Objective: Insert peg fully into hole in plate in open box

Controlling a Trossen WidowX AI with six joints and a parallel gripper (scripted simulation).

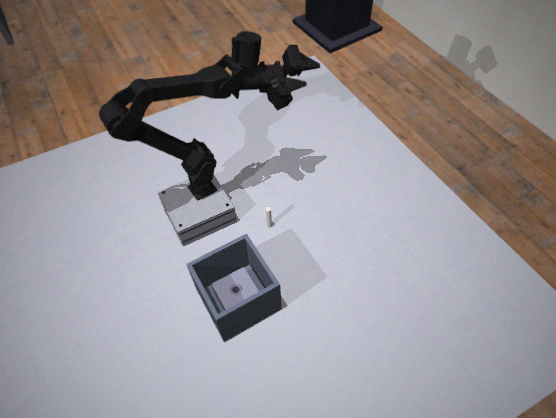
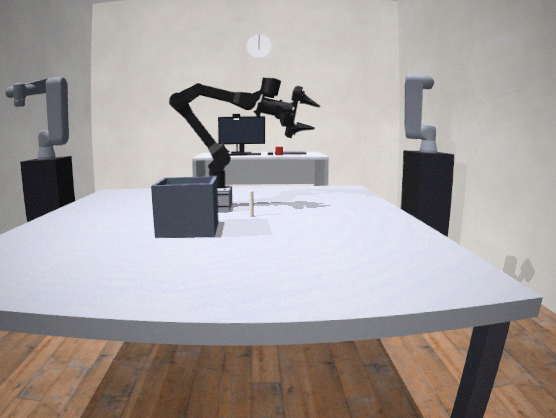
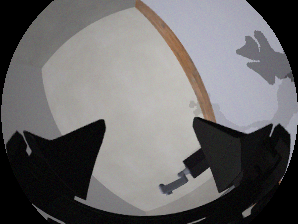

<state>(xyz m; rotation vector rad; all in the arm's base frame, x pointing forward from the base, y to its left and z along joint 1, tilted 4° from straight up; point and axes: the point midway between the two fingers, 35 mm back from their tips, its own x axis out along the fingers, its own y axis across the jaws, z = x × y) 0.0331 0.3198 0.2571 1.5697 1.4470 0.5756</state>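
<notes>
The pale peg lies 28 cm below my hand, 21 cm to the right of it and 16 cm ahead of it. The rest, counted from my hand: grey plate: 40 cm to the right, 30 cm ahead, 28 cm below.
</notes>
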